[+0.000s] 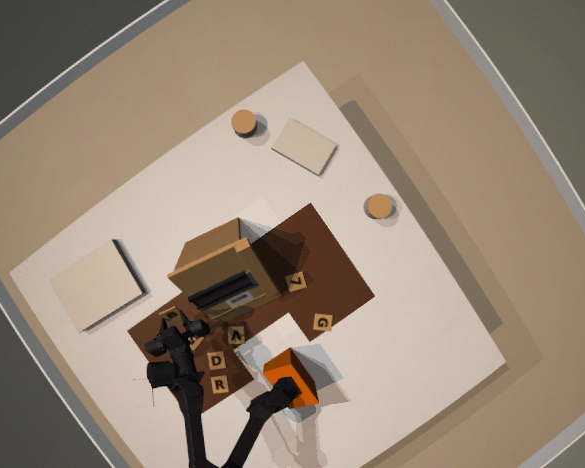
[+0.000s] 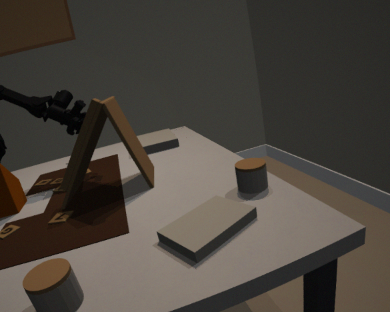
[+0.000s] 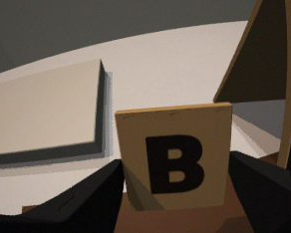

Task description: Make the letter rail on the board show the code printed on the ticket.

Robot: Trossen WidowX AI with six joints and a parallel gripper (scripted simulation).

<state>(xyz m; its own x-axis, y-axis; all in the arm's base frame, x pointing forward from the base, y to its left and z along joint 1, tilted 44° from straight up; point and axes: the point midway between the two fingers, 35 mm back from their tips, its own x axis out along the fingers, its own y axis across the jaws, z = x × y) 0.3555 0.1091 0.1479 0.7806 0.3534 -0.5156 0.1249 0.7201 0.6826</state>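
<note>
Now: gripper tip 18 cm to the left of the white ticket, 8 cm above it and 7 cm past it. Also, from my gripper tip: brown mat (18 cm behind, 17 cm to the right, 17 cm below); then pale card (30 cm to the left, 18 cm behind, 17 cm below); then flat slab (62 cm to the right, 24 cm ahead, 15 cm below).
</note>
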